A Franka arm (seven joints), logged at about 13 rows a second.
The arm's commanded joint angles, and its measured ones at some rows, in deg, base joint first. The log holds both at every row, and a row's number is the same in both.
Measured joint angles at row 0:
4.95, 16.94, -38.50, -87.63, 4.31, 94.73, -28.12
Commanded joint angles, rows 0 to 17:
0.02, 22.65, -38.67, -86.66, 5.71, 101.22, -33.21
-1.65, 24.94, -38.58, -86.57, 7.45, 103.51, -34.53
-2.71, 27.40, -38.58, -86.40, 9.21, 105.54, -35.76
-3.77, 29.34, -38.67, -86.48, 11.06, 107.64, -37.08
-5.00, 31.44, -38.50, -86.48, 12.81, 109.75, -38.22
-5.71, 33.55, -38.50, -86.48, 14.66, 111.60, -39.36
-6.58, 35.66, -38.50, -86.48, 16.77, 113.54, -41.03
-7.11, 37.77, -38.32, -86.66, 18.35, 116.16, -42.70
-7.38, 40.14, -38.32, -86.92, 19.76, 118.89, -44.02
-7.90, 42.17, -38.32, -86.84, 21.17, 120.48, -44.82
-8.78, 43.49, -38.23, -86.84, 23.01, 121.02, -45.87
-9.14, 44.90, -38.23, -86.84, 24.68, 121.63, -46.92
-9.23, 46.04, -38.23, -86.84, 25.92, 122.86, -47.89
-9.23, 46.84, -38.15, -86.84, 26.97, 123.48, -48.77
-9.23, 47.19, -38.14, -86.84, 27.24, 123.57, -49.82
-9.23, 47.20, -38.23, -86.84, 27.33, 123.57, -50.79
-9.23, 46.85, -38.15, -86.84, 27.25, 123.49, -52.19
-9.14, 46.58, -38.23, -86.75, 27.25, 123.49, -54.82
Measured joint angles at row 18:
-8.59, 47.04, -38.38, -87.83, 25.79, 123.32, -50.08
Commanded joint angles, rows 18 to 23:
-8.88, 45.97, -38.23, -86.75, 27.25, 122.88, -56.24
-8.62, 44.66, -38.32, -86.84, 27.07, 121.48, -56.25
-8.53, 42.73, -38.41, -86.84, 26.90, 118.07, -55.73
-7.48, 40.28, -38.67, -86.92, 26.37, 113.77, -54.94
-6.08, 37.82, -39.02, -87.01, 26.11, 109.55, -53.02
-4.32, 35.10, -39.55, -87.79, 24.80, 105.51, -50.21
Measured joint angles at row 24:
-7.33, 41.78, -38.67, -85.63, 25.79, 112.06, -53.07
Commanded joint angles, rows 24 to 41:
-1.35, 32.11, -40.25, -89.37, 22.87, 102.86, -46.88
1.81, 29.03, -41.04, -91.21, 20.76, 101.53, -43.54
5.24, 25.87, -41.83, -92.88, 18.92, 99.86, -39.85
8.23, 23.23, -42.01, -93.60, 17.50, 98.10, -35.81
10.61, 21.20, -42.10, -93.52, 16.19, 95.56, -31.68
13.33, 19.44, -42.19, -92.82, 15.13, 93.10, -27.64
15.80, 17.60, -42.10, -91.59, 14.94, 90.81, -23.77
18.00, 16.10, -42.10, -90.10, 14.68, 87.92, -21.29
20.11, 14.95, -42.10, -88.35, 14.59, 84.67, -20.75
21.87, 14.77, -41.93, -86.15, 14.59, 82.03, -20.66
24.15, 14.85, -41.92, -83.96, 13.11, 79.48, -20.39
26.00, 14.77, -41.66, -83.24, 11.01, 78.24, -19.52
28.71, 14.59, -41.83, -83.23, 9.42, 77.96, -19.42
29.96, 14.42, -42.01, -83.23, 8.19, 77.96, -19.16
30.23, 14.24, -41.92, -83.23, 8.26, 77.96, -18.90
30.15, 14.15, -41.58, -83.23, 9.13, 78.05, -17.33
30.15, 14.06, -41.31, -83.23, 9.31, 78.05, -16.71
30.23, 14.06, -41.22, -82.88, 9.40, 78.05, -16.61
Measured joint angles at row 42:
30.23, 14.54, -41.14, -83.64, 9.44, 79.04, -17.73
